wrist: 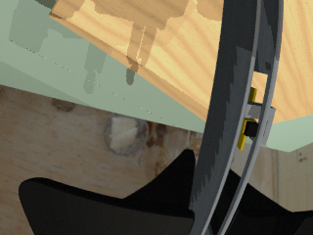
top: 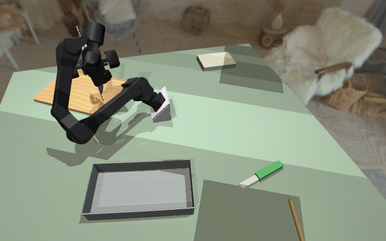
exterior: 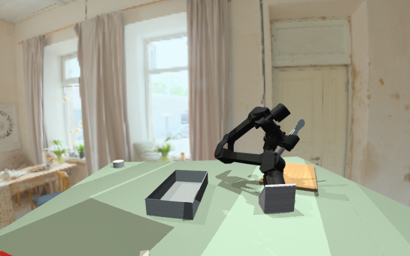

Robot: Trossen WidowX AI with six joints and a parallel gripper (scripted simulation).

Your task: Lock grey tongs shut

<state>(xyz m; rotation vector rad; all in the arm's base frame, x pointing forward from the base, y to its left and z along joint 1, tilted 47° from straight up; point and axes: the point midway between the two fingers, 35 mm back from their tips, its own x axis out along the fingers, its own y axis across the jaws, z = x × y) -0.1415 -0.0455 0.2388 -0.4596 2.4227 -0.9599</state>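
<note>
Right now my gripper tip is 50 mm short of the yellow lock piece. Also, from my gripper tip: dark roasting tin: 500 mm ahead, 50 mm to the left, 110 mm below; then wooden board: 50 mm behind, 60 mm to the right, 140 mm below; then cream block: 50 mm behind, 600 mm to the left, 130 mm below.
</note>
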